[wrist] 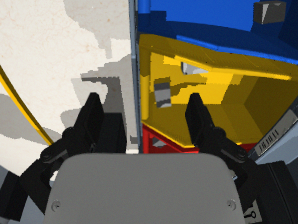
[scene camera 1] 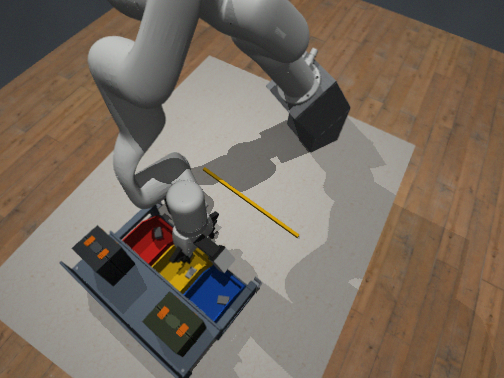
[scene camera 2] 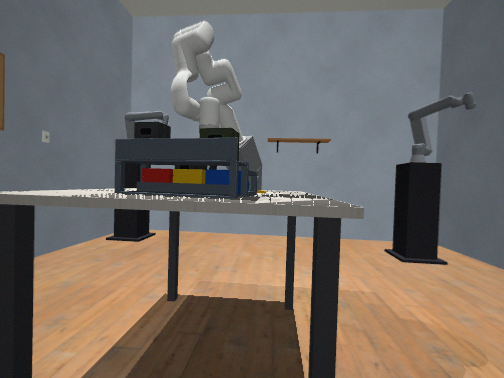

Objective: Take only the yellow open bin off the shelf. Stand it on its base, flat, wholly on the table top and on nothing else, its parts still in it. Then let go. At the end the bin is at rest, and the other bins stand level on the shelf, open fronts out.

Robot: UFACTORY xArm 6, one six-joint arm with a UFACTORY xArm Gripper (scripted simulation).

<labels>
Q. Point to a yellow open bin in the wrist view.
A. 246,107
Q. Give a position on a red bin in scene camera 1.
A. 142,240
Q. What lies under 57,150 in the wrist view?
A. My gripper.
</labels>
